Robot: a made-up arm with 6 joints.
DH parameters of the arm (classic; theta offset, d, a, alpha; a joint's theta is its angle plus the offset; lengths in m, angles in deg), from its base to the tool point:
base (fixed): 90 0.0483 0 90
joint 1: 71.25 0 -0.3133 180
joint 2: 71.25 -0.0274 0.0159 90
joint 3: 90 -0.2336 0.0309 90
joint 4: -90 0.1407 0.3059 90
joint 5: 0 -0.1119 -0.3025 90
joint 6: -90 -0.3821 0.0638 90
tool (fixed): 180 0.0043 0 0
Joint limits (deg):
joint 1: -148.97..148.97
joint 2: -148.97..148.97
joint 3: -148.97..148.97
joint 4: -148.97..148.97
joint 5: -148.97..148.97
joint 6: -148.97..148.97
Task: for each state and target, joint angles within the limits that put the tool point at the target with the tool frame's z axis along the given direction. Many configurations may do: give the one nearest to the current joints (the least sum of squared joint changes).
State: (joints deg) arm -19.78 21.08 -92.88 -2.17 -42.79 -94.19
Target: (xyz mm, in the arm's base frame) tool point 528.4 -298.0 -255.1 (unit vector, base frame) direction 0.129 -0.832 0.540
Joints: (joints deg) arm -59.05 -5.57 -82.09 22.11 0.29 -88.21
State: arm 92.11 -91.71 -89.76 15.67 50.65 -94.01
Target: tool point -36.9 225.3 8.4 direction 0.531 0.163 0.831
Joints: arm 110.49 -126.80 -85.68 9.22 69.51 -120.14
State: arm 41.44 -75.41 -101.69 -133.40 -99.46 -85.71
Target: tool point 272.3 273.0 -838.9 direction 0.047 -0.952 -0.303
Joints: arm 29.68 -110.43 -69.52 -139.76 -144.91 -66.25
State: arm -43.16 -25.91 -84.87 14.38 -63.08 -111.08
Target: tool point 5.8 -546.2 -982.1 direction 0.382 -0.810 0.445
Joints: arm -70.61 -21.22 -34.77 22.46 -90.91 -119.52
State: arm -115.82 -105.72 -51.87 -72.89 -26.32 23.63
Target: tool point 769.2 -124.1 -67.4 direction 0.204 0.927 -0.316
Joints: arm -115.76 -110.51 -44.63 -100.34 -55.87 7.59
